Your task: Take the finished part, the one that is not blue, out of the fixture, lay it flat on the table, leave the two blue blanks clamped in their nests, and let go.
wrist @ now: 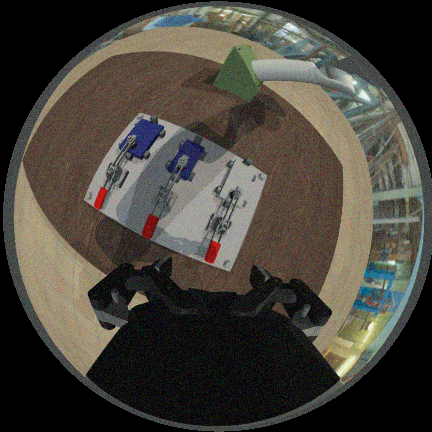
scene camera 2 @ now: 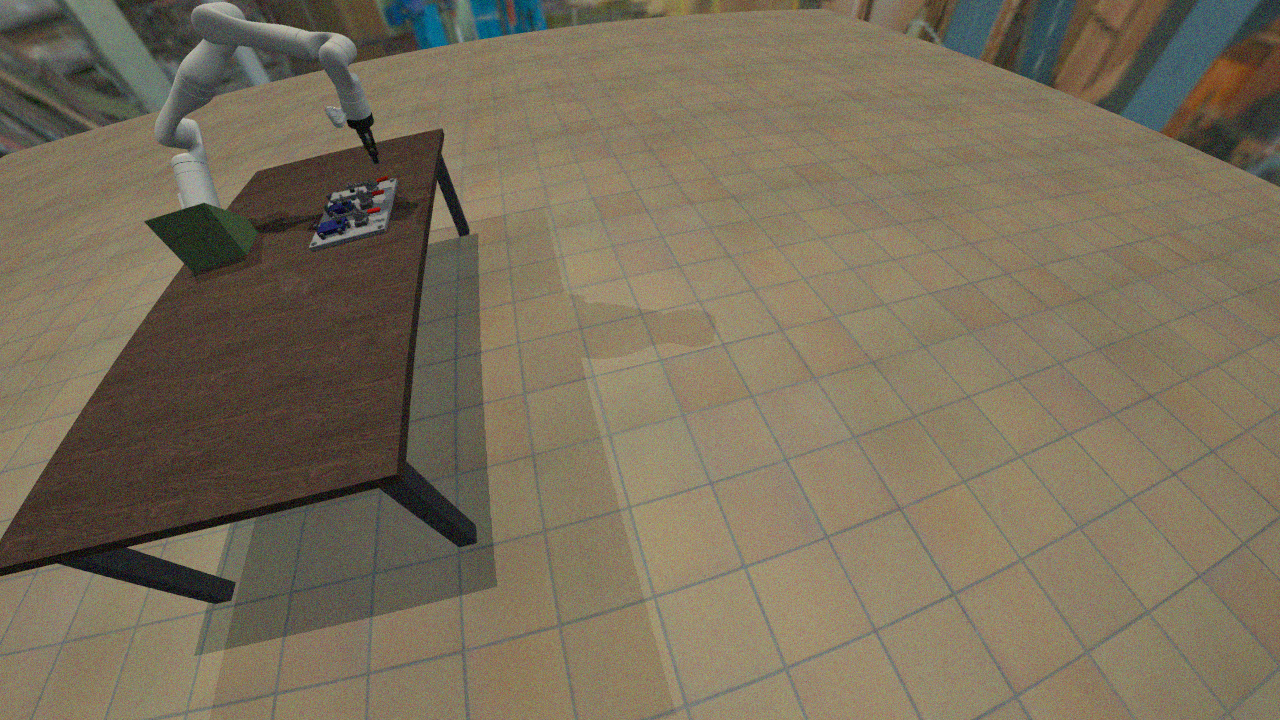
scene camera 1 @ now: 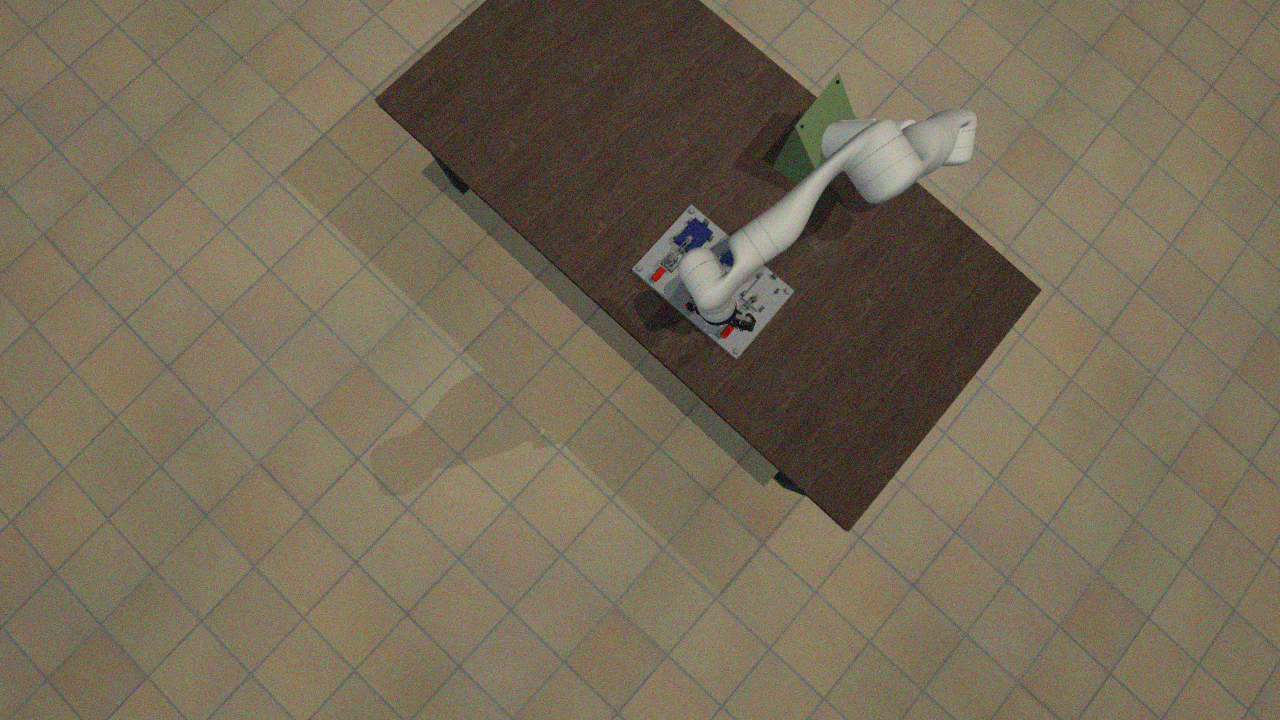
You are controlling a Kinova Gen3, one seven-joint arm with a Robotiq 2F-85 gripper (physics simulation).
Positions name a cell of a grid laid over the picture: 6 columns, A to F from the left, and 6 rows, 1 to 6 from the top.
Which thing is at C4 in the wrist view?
The gripper.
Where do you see a fixture plate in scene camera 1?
D3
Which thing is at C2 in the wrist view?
A blue blank.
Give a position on a fixture plate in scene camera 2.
B2
